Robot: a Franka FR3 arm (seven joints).
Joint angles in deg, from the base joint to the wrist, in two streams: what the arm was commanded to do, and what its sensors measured. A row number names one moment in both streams.
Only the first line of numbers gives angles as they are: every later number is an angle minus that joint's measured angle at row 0.
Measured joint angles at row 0:
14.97 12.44 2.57 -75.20 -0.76 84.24 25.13
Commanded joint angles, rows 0 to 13:
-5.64 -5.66 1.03 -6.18 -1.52 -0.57 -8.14
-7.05 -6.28 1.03 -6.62 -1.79 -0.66 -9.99
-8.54 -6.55 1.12 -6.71 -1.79 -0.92 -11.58
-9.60 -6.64 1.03 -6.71 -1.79 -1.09 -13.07
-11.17 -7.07 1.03 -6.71 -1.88 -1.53 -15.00
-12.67 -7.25 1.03 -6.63 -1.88 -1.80 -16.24
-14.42 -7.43 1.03 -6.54 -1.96 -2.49 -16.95
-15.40 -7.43 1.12 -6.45 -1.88 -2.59 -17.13
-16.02 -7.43 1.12 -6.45 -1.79 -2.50 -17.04
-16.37 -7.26 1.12 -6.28 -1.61 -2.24 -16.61
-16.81 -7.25 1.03 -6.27 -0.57 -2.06 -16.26
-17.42 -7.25 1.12 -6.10 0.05 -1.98 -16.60
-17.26 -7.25 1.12 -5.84 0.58 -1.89 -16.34
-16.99 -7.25 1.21 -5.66 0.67 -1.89 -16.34
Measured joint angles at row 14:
-16.05 -6.02 0.06 -4.63 -0.51 -2.34 -15.64
